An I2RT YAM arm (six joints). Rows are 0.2 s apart.
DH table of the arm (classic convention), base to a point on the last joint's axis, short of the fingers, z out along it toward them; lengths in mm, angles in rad. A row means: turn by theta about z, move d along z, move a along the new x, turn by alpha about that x. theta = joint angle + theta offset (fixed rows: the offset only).
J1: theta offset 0  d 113.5  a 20  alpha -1.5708
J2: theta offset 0  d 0  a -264  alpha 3.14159
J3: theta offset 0.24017  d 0  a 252.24  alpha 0
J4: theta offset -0.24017  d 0  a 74  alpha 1.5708
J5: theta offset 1.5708  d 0  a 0  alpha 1.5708
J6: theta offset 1.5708  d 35.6  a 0  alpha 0
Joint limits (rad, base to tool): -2.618..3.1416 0..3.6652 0..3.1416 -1.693..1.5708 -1.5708..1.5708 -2.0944..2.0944
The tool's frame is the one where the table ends.
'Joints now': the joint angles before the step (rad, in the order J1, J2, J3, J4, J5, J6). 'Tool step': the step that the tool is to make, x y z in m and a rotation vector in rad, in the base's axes. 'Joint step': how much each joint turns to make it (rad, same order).
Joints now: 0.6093, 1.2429, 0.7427, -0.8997, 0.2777, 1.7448
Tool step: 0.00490, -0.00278, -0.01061, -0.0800, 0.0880, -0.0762
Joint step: -0.0217, 0.0860, 0.0210, -0.0683, 0.0221, 0.0548
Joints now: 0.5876, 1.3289, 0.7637, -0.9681, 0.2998, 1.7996
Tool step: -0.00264, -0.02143, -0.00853, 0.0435, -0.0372, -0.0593
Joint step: -0.0914, -0.0708, -0.0863, 0.0789, -0.0203, -0.0321
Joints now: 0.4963, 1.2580, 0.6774, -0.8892, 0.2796, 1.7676
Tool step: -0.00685, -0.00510, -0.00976, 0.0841, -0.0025, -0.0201
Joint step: -0.0209, -0.0415, -0.0672, 0.0651, -0.0728, 0.0083
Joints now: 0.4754, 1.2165, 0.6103, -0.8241, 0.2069, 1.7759
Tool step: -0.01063, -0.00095, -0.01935, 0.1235, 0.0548, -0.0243
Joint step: -0.0034, -0.0104, -0.0870, 0.0785, -0.1306, 0.0401
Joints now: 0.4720, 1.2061, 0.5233, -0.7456, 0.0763, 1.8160
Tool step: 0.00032, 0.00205, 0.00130, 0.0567, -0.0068, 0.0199
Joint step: -0.0006, -0.0134, -0.0042, 0.0232, -0.0501, -0.0127
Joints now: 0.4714, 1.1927, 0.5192, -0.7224, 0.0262, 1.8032
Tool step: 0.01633, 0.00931, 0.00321, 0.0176, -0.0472, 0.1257
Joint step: 0.0010, 0.0593, 0.0450, 0.0665, -0.0192, -0.1233
